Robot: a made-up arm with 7 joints. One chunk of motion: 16 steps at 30 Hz.
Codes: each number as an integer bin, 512 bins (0 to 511) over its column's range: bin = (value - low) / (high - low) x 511, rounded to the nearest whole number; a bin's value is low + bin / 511 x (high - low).
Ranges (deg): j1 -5..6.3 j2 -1..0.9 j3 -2.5..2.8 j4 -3..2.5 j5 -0.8..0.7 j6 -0.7..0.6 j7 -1.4..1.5
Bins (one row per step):
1: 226 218 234 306 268 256 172
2: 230 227 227 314 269 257 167
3: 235 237 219 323 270 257 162
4: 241 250 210 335 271 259 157
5: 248 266 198 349 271 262 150
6: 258 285 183 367 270 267 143
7: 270 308 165 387 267 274 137
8: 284 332 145 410 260 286 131
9: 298 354 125 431 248 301 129
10: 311 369 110 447 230 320 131
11: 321 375 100 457 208 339 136
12: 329 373 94 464 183 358 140
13: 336 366 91 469 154 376 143
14: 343 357 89 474 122 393 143
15: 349 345 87 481 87 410 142
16: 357 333 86 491 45 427 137
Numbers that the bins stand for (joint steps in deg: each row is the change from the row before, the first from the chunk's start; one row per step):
1: -0.002 -0.189 -0.073 0.294 -0.013 -0.049 -0.424
2: 0.086 -0.156 -0.146 0.380 -0.010 -0.046 -0.452
3: 0.197 -0.119 -0.229 0.477 -0.007 -0.046 -0.481
4: 0.329 -0.070 -0.322 0.606 -0.005 -0.041 -0.509
5: 0.484 -0.011 -0.446 0.756 -0.005 -0.033 -0.549
6: 0.705 0.060 -0.602 0.950 -0.007 -0.021 -0.588
7: 0.971 0.145 -0.789 1.165 -0.016 -0.003 -0.623
8: 1.280 0.234 -0.996 1.413 -0.037 0.028 -0.657
9: 1.590 0.316 -1.204 1.639 -0.072 0.066 -0.668
10: 1.877 0.372 -1.359 1.811 -0.125 0.114 -0.657
11: 2.098 0.394 -1.463 1.919 -0.189 0.162 -0.628
12: 2.275 0.387 -1.525 1.994 -0.263 0.211 -0.605
13: 2.430 0.361 -1.556 2.048 -0.348 0.257 -0.588
14: 2.585 0.327 -1.577 2.102 -0.442 0.300 -0.588
15: 2.718 0.283 -1.598 2.177 -0.545 0.343 -0.594
16: 2.895 0.238 -1.608 2.285 -0.668 0.386 -0.623

